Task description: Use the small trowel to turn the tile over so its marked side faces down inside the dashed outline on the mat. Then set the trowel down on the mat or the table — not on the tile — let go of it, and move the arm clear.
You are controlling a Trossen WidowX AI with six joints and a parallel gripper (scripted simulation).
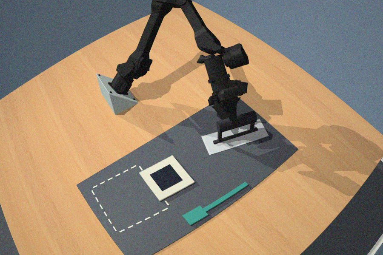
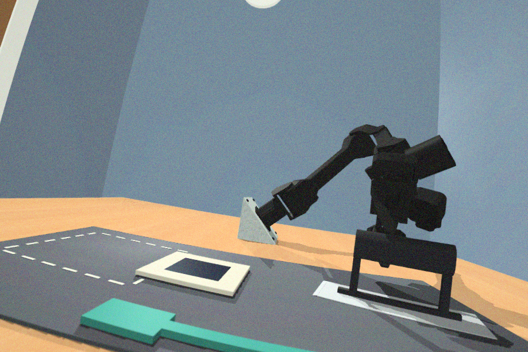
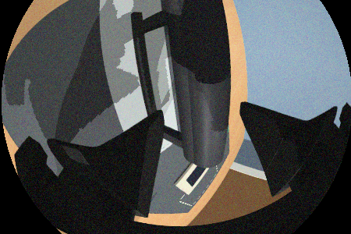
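My gripper tip is now 180 mm to the left of the grey mat and 90 mm above it. The rest, counted from my gripper tip: teal flat paddle (220 mm to the right, 130 mm ahead, 60 mm below); then cream tile (240 mm to the right, 60 mm below, 30 mm behind).
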